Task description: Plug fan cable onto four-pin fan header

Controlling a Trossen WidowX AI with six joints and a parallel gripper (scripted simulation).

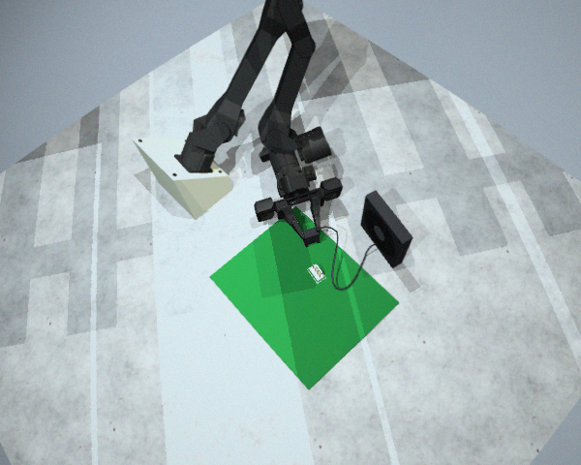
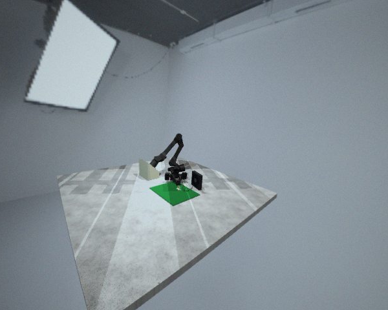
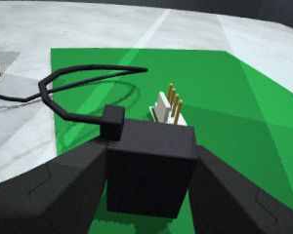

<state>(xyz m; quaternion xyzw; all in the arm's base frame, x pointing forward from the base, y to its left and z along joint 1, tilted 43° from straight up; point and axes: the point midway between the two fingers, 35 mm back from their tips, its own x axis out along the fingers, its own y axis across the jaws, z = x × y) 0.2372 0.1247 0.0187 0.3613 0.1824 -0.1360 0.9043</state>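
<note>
The black plug lies 1 cm below my gripper tip. From my gripper tip the other things lie so: white four-pin fan header: 6 cm ahead, 4 cm to the right, 3 cm below; green board: 8 cm to the right, 6 cm ahead, 5 cm below; black cable: 2 cm to the left, 1 cm ahead.
</note>
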